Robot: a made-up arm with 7 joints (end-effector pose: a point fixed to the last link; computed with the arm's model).
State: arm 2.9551 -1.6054 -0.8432 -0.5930 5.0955 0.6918 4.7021
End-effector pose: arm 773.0 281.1 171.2 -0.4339 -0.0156 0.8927 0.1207
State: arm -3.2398 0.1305 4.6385 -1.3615 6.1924 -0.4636 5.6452
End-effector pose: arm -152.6 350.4 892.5 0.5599 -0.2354 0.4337 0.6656
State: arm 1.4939 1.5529 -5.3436 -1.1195 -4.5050 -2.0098 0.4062
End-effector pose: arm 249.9 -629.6 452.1 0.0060 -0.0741 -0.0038 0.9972
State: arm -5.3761 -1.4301 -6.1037 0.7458 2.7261 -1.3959 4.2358
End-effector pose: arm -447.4 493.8 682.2 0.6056 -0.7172 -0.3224 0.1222
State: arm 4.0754 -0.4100 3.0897 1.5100 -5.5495 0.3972 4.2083
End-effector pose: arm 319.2 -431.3 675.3 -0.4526 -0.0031 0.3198 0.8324
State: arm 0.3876 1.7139 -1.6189 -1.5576 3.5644 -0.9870 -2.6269
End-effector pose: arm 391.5 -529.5 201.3 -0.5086 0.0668 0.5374 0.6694
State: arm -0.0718 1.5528 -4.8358 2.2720 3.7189 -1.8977 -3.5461
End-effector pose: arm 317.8 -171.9 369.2 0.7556 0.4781 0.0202 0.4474
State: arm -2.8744 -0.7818 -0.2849 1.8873 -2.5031 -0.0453 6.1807
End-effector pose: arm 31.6 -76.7 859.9 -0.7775 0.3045 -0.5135 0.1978
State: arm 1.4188 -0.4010 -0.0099 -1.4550 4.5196 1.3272 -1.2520
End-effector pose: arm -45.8 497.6 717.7 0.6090 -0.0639 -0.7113 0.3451
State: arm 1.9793 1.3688 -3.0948 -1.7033 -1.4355 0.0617 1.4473
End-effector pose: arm -231.1 -485.0 81.6 -0.0617 0.0239 -0.8334 0.5486
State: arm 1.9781 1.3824 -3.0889 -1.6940 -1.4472 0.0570 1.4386
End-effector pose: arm -232.1 -484.3 74.5 -0.0600 0.0253 -0.8388 0.5406
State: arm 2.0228 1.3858 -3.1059 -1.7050 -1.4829 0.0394 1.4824
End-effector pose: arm -244.8 -472.1 72.3 -0.0427 0.0172 -0.8486 0.5271
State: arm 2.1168 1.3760 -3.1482 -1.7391 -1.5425 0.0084 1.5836
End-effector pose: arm -268.2 -447.4 77.2 -0.0122 -0.0055 -0.8610 0.5085
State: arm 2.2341 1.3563 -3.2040 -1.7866 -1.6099 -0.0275 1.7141
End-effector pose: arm -293.8 -416.6 88.8 0.0175 -0.0406 -0.8707 0.4899
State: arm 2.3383 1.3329 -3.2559 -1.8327 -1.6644 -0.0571 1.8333
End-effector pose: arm -313.6 -389.3 103.5 0.0353 -0.0765 -0.8746 0.4775
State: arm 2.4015 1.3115 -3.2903 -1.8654 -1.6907 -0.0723 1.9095
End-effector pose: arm -323.9 -372.8 116.7 0.0412 -0.1000 -0.8729 0.4757
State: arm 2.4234 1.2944 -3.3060 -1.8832 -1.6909 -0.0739 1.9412
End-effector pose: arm -326.3 -367.5 126.4 0.0407 -0.1087 -0.8682 0.4825
